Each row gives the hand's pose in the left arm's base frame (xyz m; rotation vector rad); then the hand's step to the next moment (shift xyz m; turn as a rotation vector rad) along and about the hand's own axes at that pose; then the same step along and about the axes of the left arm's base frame.
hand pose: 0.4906 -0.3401 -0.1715 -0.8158 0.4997 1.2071
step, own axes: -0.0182 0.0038 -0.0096 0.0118 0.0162 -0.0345
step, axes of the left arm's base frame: -0.0084 -0.0182 0.0061 -0.0091 -0.0173 -0.0348
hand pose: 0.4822 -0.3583 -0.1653 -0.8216 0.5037 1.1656
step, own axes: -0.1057 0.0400 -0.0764 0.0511 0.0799 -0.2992
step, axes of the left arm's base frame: -0.0684 -0.1167 0.0176 -0.0394 -0.1910 -0.2460
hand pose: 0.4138 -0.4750 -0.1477 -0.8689 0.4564 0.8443
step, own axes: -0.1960 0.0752 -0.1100 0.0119 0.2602 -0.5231
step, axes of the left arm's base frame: -0.1801 -0.1514 0.0289 -0.2118 -0.3254 -0.4368
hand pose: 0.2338 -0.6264 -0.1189 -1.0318 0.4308 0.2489
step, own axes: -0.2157 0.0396 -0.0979 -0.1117 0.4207 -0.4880
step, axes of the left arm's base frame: -0.2298 -0.0652 0.0250 -0.3774 -0.2152 -0.4888
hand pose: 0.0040 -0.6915 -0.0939 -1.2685 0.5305 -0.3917
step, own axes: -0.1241 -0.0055 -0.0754 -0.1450 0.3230 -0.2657
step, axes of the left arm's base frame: -0.1448 0.0077 0.0095 -0.2754 -0.0462 -0.3435
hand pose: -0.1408 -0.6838 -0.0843 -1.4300 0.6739 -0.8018
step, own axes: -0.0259 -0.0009 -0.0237 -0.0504 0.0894 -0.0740
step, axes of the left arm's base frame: -0.0343 0.0072 -0.0019 -0.0826 -0.0047 -0.0958
